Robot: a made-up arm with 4 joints.
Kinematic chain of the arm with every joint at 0, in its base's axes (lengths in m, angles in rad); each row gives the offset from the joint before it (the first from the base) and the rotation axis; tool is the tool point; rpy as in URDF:
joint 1: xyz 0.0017 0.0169 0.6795 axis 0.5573 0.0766 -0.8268
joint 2: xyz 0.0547 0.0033 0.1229 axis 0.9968 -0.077 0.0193
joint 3: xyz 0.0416 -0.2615 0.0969 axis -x
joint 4: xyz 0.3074 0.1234 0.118 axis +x
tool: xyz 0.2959 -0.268 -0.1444 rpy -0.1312 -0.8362 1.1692
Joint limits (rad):
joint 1: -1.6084..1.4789
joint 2: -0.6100..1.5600
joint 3: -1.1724..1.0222
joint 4: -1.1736..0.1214
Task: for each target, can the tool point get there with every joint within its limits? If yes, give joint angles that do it. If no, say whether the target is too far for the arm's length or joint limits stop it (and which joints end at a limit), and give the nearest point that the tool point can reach.
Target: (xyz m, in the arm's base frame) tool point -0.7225 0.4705 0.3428
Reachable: no: joint limits stop it (at a limit: joint 1, joint 2, joint 3, joint 4) | nearest point -0.1395 0.8419 0.5850 | short by 0.732 m
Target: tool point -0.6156 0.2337 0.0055
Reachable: no: joint limits stop it (at a limit: joint 1, joint 4) | nearest point -0.1302 -0.4986 -0.0421 | short by 0.880 m
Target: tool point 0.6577 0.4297 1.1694
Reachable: yes | joints -0.9085 -0.0508 0.1357 -0.7203
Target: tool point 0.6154 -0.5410 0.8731
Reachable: yes | joints 0.1963 0.7156 0.7494 -0.7364
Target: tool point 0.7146 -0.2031 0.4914
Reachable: yes | joints 0.0460 1.1836 -0.3758 -0.0597
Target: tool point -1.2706 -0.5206 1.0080
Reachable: no: too far | nearest point -0.3089 -0.8878 0.4566 | short by 1.168 m
